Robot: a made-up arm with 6 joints.
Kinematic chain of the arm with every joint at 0, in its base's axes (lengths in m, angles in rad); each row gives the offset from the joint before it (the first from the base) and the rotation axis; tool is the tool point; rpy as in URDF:
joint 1: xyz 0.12 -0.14 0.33 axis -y
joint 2: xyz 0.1 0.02 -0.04 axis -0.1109 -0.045 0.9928
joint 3: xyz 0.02 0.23 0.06 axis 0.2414 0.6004 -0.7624
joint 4: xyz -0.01 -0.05 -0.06 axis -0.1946 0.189 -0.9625
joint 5: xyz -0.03 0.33 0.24 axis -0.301 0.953 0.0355
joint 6: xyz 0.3 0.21 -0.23 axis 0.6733 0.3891 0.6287
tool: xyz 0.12 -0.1 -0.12 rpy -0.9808 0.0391 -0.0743
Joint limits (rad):
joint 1: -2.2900..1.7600
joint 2: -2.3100..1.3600
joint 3: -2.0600..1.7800
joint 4: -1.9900..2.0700
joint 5: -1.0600..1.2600
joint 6: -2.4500..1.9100
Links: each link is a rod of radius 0.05 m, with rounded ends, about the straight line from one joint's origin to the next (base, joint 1, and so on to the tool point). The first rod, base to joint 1, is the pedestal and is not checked.
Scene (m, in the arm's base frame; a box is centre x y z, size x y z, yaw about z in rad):
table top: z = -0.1
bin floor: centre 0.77 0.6 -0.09 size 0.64 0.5 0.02 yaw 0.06
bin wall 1: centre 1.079 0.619 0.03 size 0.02 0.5 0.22 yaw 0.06
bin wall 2: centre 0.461 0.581 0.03 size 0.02 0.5 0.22 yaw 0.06
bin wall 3: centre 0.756 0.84 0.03 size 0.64 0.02 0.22 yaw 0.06
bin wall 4: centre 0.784 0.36 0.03 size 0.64 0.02 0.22 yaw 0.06
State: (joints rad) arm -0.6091 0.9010 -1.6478 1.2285 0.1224 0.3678
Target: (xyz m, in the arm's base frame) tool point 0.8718 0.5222 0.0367
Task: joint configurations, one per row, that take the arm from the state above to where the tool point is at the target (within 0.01 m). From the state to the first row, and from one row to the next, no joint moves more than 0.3 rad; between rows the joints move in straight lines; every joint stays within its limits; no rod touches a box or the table.
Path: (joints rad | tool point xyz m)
1: -0.6708 0.6667 -1.5959 1.2752 0.0064 0.4822 | 0.2426 0.7623 0.4122
2: -0.7325 0.4325 -1.5439 1.3219 -0.1095 0.5966 | 0.4812 0.7543 0.3072
3: -0.7942 0.1982 -1.4920 1.3687 -0.2255 0.7110 | 0.6977 0.6721 0.1760
4: -0.8560 -0.0360 -1.4400 1.4154 -0.3414 0.8254 | 0.8718 0.5222 0.0366

